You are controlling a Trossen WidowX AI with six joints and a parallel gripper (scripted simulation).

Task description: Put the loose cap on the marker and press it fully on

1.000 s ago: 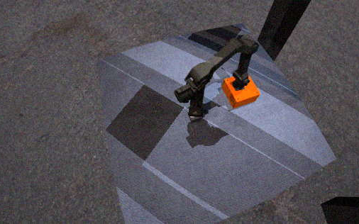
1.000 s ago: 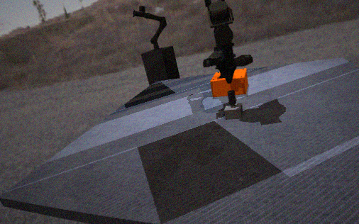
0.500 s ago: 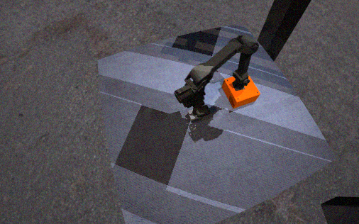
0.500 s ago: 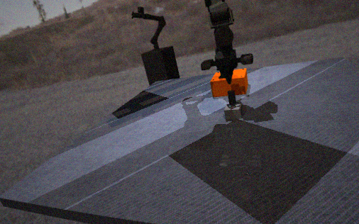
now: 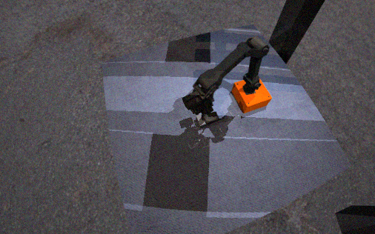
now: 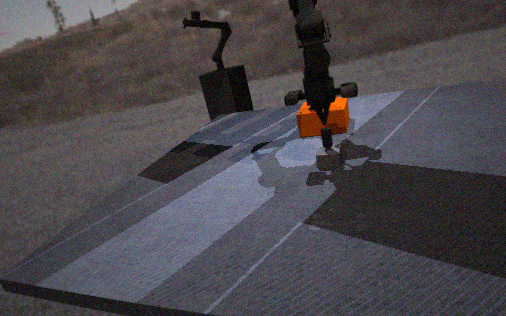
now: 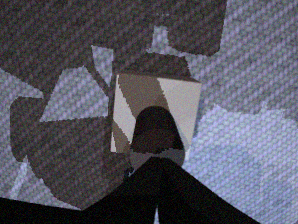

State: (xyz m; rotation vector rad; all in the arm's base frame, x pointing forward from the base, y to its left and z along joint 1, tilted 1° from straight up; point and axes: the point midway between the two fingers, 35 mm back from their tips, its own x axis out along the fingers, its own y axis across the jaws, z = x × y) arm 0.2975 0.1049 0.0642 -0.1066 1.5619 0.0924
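The dark cap lies 4 cm below my gripper tip. Also, from my gripper tip: light marker 5 cm below.
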